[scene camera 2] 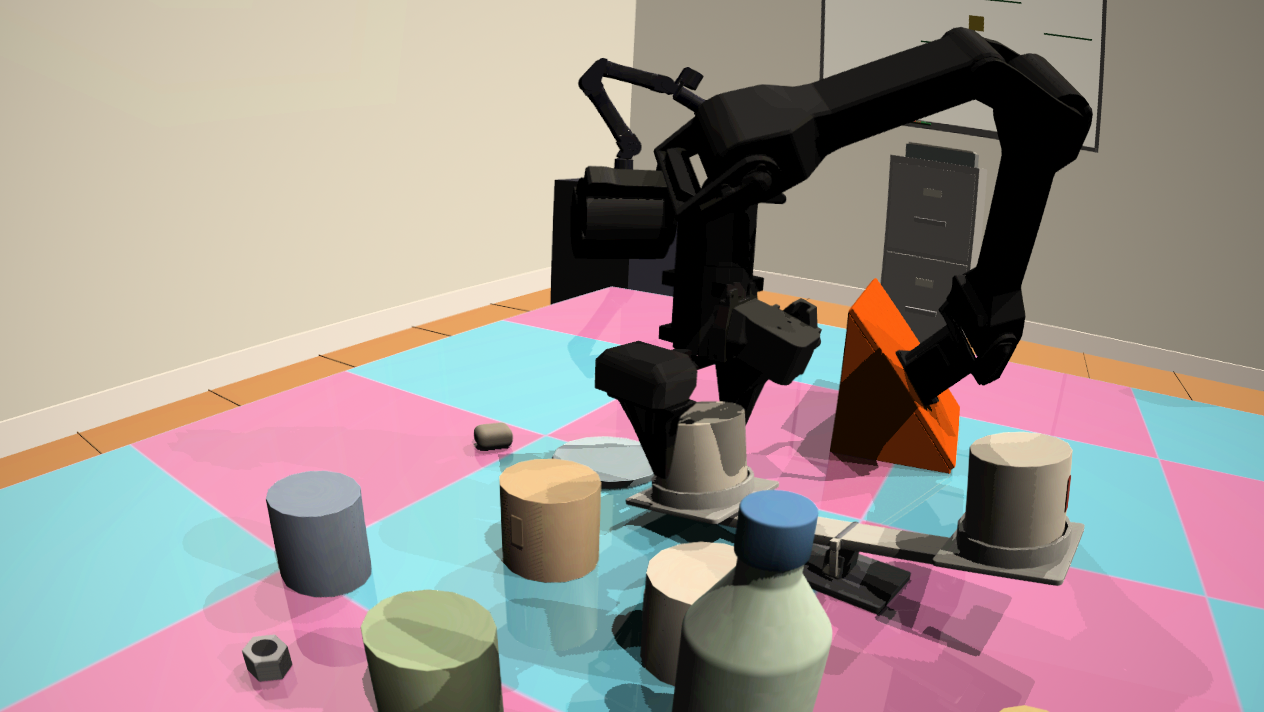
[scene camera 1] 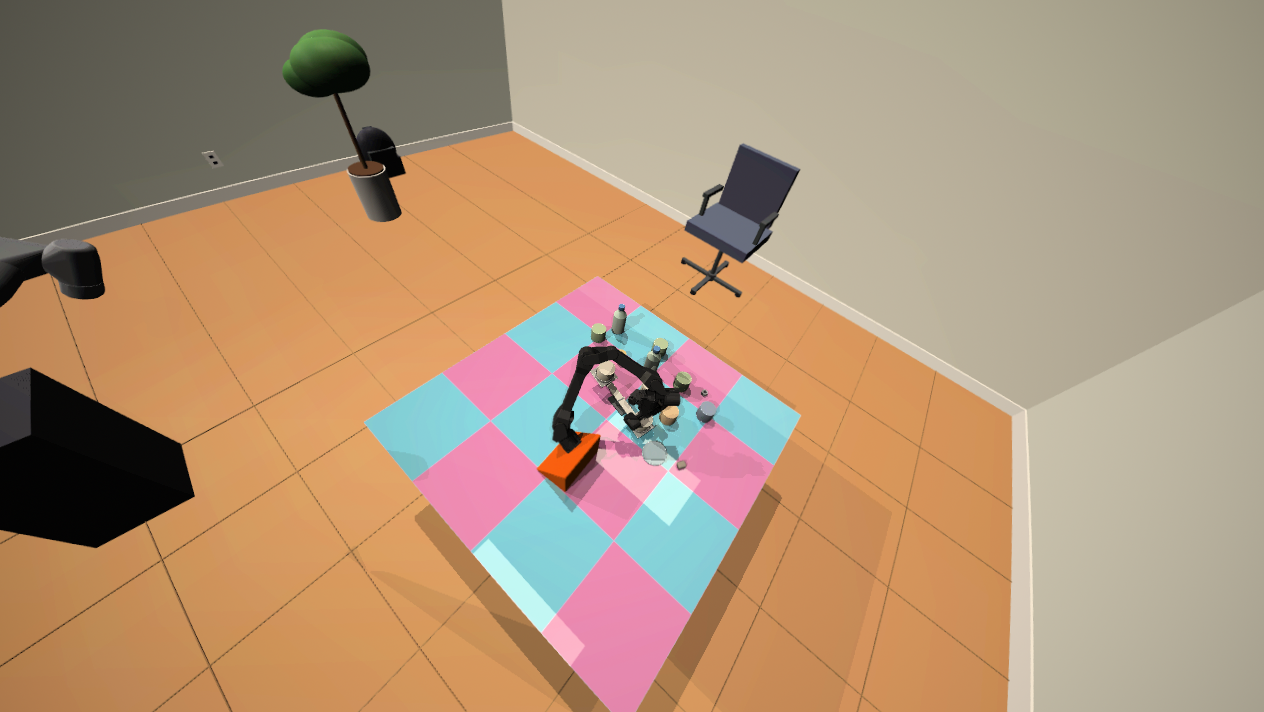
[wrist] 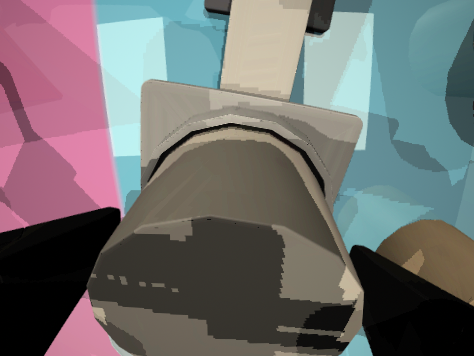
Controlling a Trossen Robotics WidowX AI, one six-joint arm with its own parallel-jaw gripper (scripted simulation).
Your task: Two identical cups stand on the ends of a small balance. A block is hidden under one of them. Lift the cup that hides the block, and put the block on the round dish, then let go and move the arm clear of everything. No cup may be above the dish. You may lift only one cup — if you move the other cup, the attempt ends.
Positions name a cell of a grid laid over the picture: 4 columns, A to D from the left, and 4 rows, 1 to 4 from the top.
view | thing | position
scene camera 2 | my gripper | C3
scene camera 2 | pebble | B3
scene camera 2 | blue-capped bottle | C4
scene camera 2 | tan cylinder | B3
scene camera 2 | grey cylinder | B3
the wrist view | my gripper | B3
